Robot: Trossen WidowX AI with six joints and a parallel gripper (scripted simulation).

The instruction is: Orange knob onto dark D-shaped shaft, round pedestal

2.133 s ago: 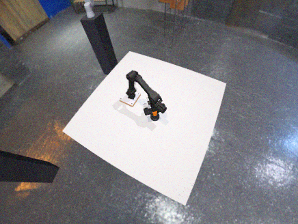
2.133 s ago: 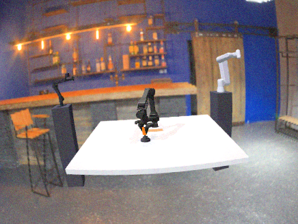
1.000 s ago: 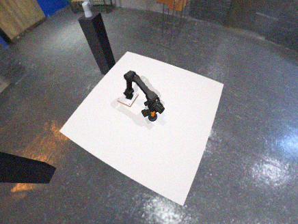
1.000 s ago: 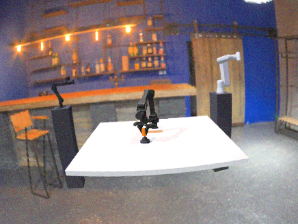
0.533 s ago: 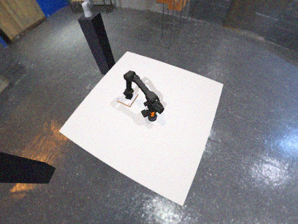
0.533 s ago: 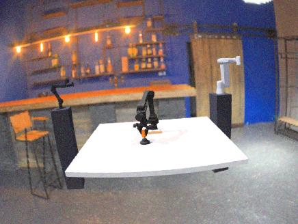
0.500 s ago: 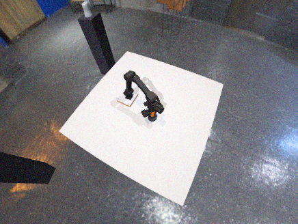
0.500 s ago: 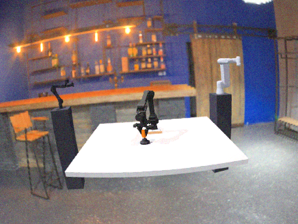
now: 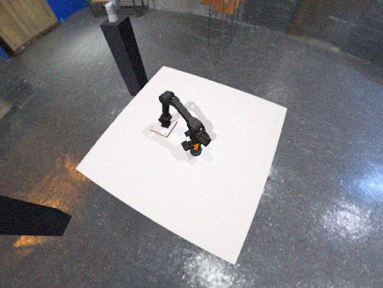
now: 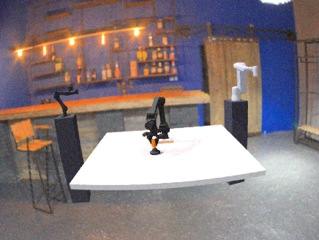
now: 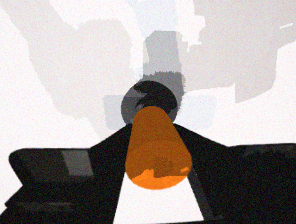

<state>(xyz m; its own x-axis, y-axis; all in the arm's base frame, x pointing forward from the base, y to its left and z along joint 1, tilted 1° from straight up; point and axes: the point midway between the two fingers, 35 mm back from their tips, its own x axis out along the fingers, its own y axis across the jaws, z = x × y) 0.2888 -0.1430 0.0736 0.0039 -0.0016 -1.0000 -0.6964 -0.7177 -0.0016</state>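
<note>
The orange knob is 20 mm above my gripper tip. From my gripper tip the other things lie so: round pedestal: 40 mm below.
</note>
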